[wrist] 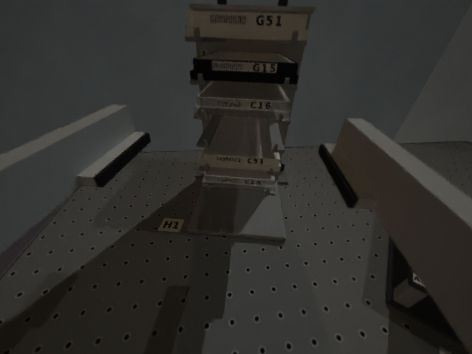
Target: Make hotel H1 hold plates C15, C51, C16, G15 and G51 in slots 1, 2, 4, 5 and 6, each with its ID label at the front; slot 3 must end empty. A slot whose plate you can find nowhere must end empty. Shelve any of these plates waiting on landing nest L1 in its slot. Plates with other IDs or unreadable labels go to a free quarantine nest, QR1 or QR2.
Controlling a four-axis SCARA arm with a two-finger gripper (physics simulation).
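Places are measured from the arm's base along level axes (x left, y down, z back), in centimetres.
Where they show: gripper, fingertip midpoint: (pixel 233 129).
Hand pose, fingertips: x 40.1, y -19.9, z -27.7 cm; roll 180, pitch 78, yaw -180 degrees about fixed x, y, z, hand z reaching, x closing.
Each offset is from my fingertips to the centre of the thing. "spot": to the spot under its first point. Level surfaces: height alone.
Hotel H1 @[spot: dx +7.5, dy +17.8, dz -5.3 cm] (pixel 260 222) stands ahead in the wrist view, all its plates with labels at the front. From the top, they are cream plate G51 @[dx +12.5, dy -4.9, dz -2.8 cm] (pixel 240 31), black-edged plate G15 @[dx +12.5, dy -2.1, dz -2.8 cm] (pixel 244 78), clear plate C16 @[dx +12.5, dy +0.7, dz -2.8 cm] (pixel 235 95), cream-edged plate C51 @[dx +12.5, dy +6.3, dz -2.9 cm] (pixel 237 164) and clear plate C15 @[spot: dx +7.0, dy +9.1, dz +1.1 cm] (pixel 215 181). The lowest label is small and blurred but looks like C15. Between C16 and C51, the slot 3 rails hold no plate. My gripper (pixel 233 129) is open and empty, its fingers wide apart in front of the hotel, left and right of it.
The H1 tag @[dx +9.1, dy +18.6, dz +7.9 cm] (pixel 171 225) lies on the perforated table @[dy +18.6 cm] (pixel 300 290) left of the hotel's foot. A dark fixture @[spot: dx -1.5, dy +18.1, dz -20.5 cm] (pixel 398 272) shows at the lower right, partly hidden by the right finger; its label is cut off. A wall (pixel 100 60) stands behind the hotel.
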